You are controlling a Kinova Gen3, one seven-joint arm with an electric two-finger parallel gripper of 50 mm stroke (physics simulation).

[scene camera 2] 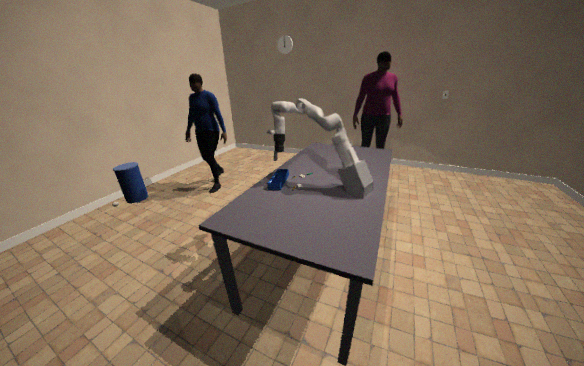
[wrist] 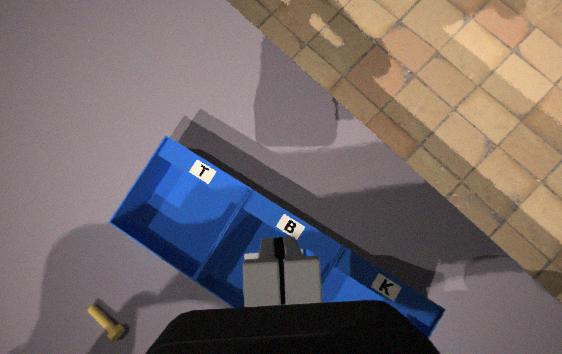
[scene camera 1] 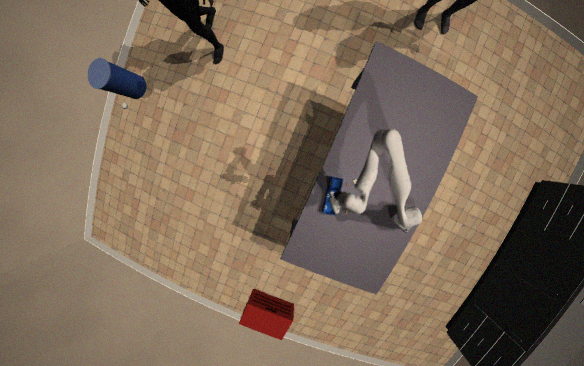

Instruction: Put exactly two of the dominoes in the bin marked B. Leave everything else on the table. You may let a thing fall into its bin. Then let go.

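Places are measured from the arm's base along level axes (x right, y back, z down), in millimetres.
Pixels of known places: gripper, fingertip midpoint: (scene camera 2: 275,160) (wrist: 279,260); arm's base at its link origin: (scene camera 2: 350,164).
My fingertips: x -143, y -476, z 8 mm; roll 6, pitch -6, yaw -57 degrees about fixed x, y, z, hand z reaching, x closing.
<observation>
For each thing: its top centre in the pictures, then the offset to it from my fingertips. "*": a spot on its surface instead. Level surfaces: height alone.
- compartment with label B, top centre: (wrist: 267,263) (scene camera 1: 333,196) (scene camera 2: 278,175) dx -3, dy +22, dz +108 mm
- small white patch at a spot on its surface: (wrist: 250,256) * dx -17, dy +35, dz +140 mm
- small white piece at its top centre: (scene camera 2: 299,185) dx +10, dy +183, dz +147 mm
- yellow bolt at its top centre: (wrist: 99,323) dx -48, dy +174, dz +141 mm
- table at its surface level: dz +154 mm
- small green thing at its top centre: (scene camera 2: 310,173) dx +220, dy +143, dz +144 mm
- Compartments T at a spot on its surface: (wrist: 202,171) * dx -94, dy +23, dz +112 mm
- K at a spot on its surface: (wrist: 386,286) * dx +62, dy -40, dz +112 mm
My gripper (scene camera 2: 275,158) (wrist: 279,260) is shut and empty, raised above the blue three-part tray (scene camera 1: 328,206) (scene camera 2: 285,172) (wrist: 137,180). In the wrist view the fingers overlap the compartment with label B (wrist: 290,227). A small white patch (wrist: 250,256) shows beside the fingers inside bin B, perhaps part of a domino; the fingers hide most of that bin's floor, so I cannot tell how many dominoes lie there. In scene camera 2 a small white piece (scene camera 2: 299,185) and another white piece (scene camera 2: 302,176) lie on the table; both are too small to identify.
A yellow bolt (wrist: 106,322) lies on the table (wrist: 60,90) beside the tray. A small green thing (scene camera 2: 309,174) lies farther back. Compartments T (wrist: 202,171) and K (wrist: 386,286) flank B. The table edge is close beyond the labelled side. Two people stand away from the table.
</observation>
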